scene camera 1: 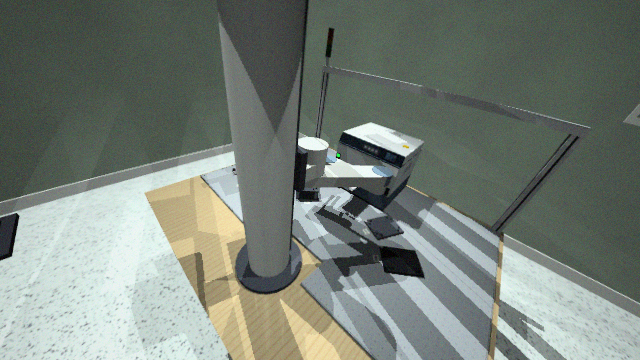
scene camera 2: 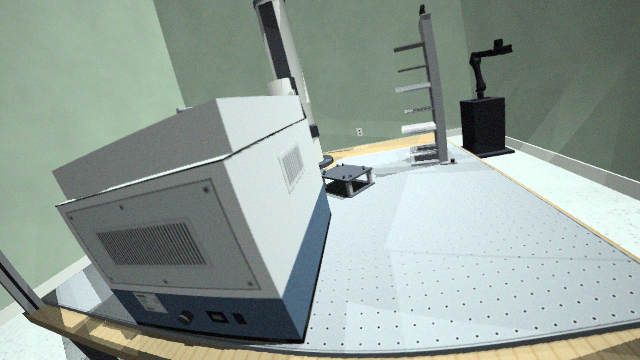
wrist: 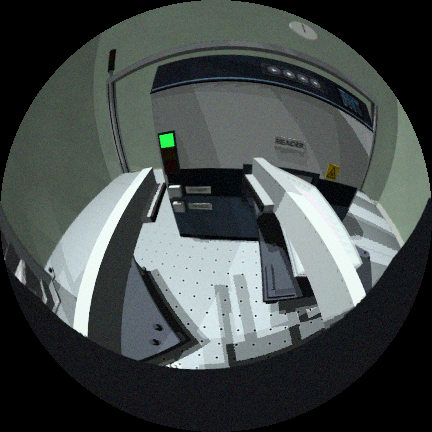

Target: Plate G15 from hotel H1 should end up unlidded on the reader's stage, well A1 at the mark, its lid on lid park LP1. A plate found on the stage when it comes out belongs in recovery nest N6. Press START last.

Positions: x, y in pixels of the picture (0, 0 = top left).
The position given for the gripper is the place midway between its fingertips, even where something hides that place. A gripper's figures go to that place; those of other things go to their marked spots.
The gripper point(wrist: 202, 170): 12 cm from the lens. A reader point(wrist: 207, 133): 19 cm from the lens. A frame rail point(wrist: 228, 43) is 67 cm from the lens. The marked spots on the reader and the frame rail are 54 cm apart.
